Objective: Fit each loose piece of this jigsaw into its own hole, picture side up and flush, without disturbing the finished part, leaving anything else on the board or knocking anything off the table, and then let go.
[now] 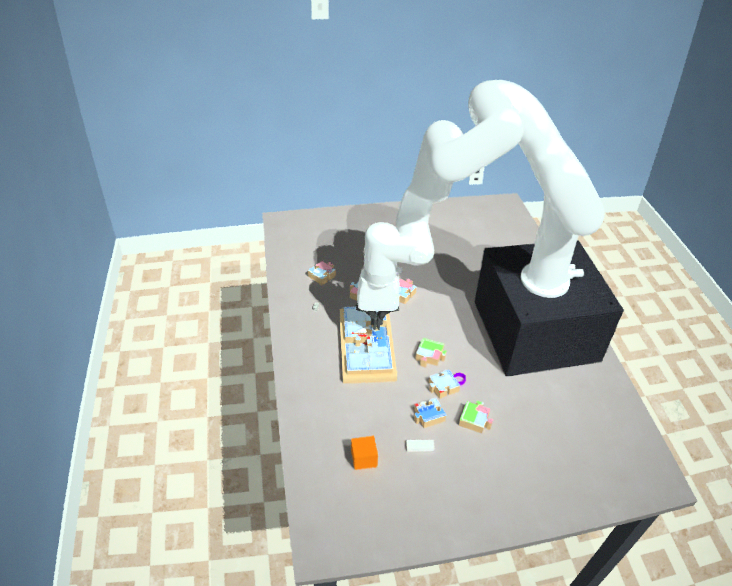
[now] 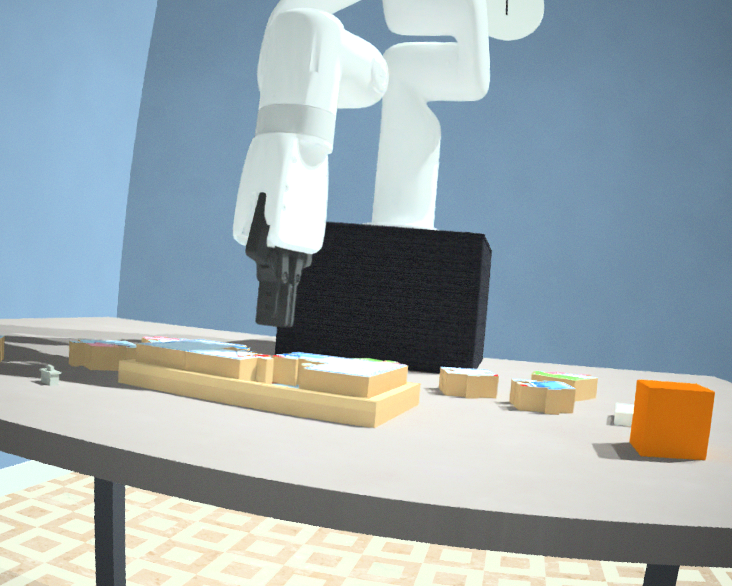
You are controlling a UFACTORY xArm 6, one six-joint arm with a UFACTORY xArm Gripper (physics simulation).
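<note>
The jigsaw board has a wooden rim and holds pale blue and blue pieces, with an opening visible near its middle. My gripper is shut and empty, above the board's far part. Loose pieces lie around the board: a green and pink piece, a pale blue piece, a blue piece, a green piece, and a pink and blue piece. Another pink piece lies behind the board, and one beside it is mostly hidden by the gripper.
An orange cube and a white block stand on the near side. A purple ring touches or adjoins the pale blue piece. A tiny grey object lies left of the board. The black base is at the right.
</note>
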